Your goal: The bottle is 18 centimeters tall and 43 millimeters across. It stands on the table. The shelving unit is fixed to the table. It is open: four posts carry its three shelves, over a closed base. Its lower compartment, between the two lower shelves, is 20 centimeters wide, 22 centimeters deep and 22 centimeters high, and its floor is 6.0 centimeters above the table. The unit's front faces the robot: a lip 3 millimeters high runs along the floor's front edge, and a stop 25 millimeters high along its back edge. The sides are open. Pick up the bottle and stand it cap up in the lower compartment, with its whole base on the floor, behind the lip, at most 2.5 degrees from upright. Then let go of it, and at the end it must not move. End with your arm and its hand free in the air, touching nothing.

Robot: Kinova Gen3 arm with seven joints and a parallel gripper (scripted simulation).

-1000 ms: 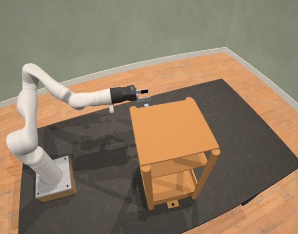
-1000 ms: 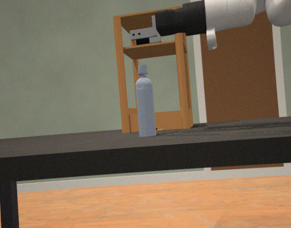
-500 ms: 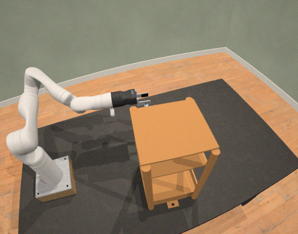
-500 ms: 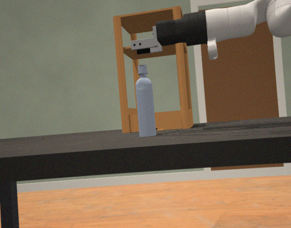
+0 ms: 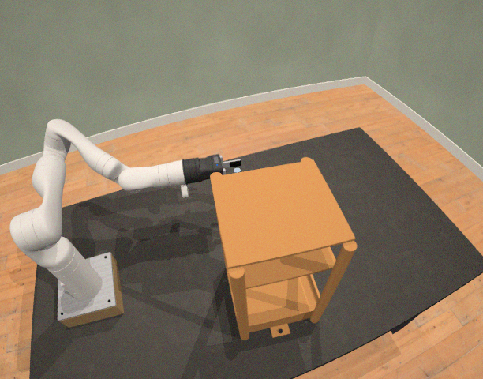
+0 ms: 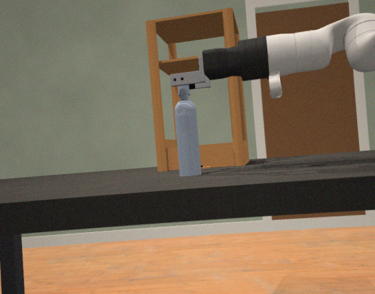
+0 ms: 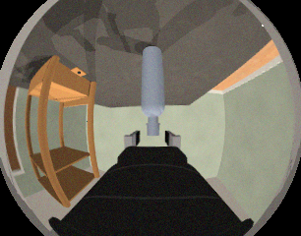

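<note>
Now: hand 70 mm above the bottle. Round my hand: shelving unit: 80 mm behind, 340 mm to the right, 10 mm above.
</note>
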